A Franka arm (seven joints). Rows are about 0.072 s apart.
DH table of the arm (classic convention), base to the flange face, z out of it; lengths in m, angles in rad. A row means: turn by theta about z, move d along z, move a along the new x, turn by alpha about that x. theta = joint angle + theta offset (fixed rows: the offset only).
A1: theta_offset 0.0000; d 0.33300; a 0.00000; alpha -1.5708
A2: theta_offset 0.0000; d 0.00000; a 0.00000; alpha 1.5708
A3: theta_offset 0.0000; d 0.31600; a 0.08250; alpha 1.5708
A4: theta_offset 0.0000; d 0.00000; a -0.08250; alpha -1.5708
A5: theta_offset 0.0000; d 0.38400; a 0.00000; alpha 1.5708
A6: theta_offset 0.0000; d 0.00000; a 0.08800; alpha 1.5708
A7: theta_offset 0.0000; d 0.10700; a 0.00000; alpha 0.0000
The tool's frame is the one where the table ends.
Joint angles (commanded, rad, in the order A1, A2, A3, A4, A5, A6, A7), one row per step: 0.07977 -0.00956 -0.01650 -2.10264 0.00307 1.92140 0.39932; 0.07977 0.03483 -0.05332 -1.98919 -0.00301 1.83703 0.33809; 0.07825 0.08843 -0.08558 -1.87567 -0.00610 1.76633 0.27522; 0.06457 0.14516 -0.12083 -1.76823 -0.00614 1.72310 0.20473; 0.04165 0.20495 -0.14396 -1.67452 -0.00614 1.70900 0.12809; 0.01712 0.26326 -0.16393 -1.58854 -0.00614 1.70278 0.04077; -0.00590 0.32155 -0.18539 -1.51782 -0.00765 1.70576 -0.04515
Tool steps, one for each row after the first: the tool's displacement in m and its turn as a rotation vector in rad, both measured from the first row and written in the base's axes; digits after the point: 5 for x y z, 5 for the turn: 0.02038 -0.01893 0.02125 0.00285 0.01545 0.02630; 0.04079 -0.03680 0.03824 0.00604 0.02656 0.05546; 0.06118 -0.06357 0.05209 0.00887 0.01951 0.07655; 0.08084 -0.08977 0.05912 0.00826 0.00096 0.10809; 0.09811 -0.11581 0.06329 0.00529 -0.01775 0.15319; 0.11243 -0.14235 0.06048 -0.00256 -0.02827 0.19882
